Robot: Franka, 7 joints.
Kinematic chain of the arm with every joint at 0, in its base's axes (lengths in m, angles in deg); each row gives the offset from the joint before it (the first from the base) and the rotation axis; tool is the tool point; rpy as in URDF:
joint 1: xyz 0 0 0.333 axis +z
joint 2: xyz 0 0 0 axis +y
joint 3: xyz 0 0 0.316 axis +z
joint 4: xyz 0.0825 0 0 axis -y
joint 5: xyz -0.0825 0 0.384 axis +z
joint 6: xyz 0 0 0 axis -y
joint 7: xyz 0.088 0 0 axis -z
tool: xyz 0 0 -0.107 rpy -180 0 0
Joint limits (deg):
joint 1: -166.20..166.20
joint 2: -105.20..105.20
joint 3: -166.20..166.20
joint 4: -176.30..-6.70
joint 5: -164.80..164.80
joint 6: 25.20..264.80
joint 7: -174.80..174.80
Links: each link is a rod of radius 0.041 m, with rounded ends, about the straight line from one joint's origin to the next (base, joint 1, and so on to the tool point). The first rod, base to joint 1, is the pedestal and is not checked.
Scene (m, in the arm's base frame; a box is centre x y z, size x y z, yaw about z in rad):
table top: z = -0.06
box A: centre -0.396 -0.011 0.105 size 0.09 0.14 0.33 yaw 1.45
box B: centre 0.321 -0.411 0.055 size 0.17 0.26 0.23 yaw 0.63
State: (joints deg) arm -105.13 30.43 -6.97 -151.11 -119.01 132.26 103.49
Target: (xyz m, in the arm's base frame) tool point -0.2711 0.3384 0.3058
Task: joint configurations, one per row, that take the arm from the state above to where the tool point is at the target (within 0.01 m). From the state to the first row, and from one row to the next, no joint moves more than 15 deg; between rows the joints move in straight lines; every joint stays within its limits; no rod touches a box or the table.
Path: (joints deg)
1: -117.34 35.89 -9.54 -156.15 -113.37 124.87 104.56
2: -129.56 41.34 -12.12 -161.19 -107.74 117.47 105.62
3: -141.77 46.80 -14.69 -166.22 -102.10 110.08 106.69
4: -153.99 52.25 -17.26 -171.26 -96.47 102.69 107.75
5: -166.20 57.71 -19.83 -176.30 -90.83 95.30 108.82
6: -159.56 54.99 -32.59 -171.19 -95.06 97.35 107.75
7: -152.91 52.27 -45.35 -166.08 -99.28 99.40 106.69
8: -146.27 49.55 -58.10 -160.97 -103.50 101.45 105.62
9: -139.62 46.83 -70.86 -155.86 -107.72 103.50 104.56
10: -132.98 44.11 -83.61 -150.75 -111.95 105.55 103.49

